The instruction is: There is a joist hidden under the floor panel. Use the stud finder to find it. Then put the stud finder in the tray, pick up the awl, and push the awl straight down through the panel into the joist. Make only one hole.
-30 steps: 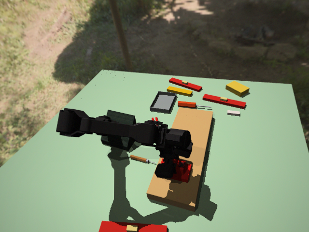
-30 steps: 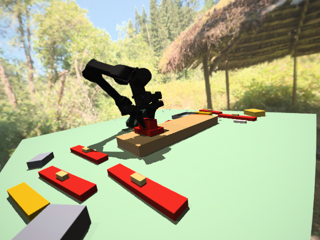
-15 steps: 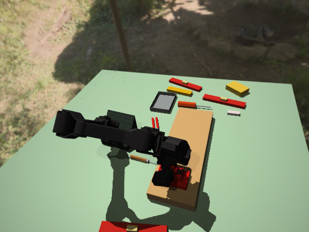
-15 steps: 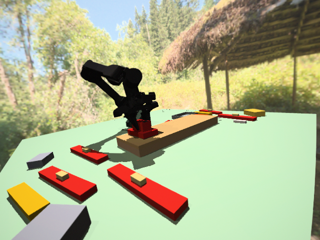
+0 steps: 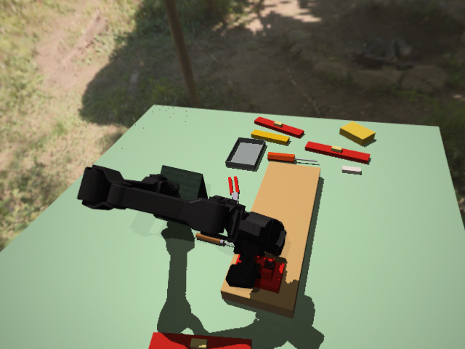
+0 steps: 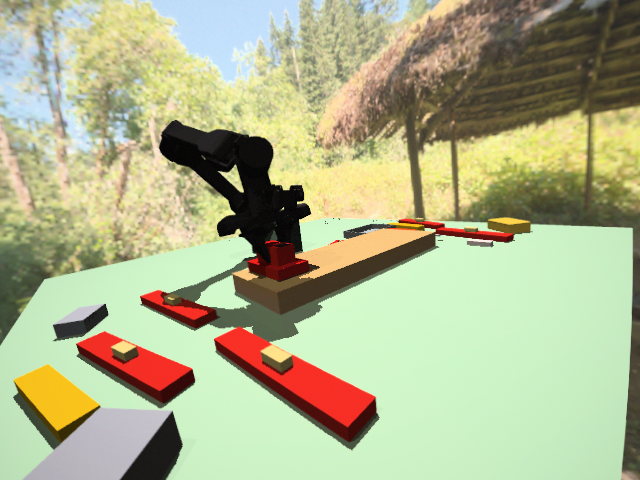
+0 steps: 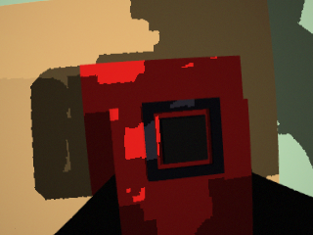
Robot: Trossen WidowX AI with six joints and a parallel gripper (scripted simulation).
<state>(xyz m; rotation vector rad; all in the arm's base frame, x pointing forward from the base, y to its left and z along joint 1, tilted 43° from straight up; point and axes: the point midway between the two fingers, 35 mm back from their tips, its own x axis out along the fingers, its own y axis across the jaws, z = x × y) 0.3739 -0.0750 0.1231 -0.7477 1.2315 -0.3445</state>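
The tray lies 280 mm behind my gripper tip, 490 mm to the left of it and 50 mm below it. The rest, counted from my gripper tip: red stud finder 10 mm ahead, 20 mm above; then awl 170 mm behind, 70 mm to the left, 60 mm below; then grey block 120 mm behind, 350 mm to the right, 50 mm below.
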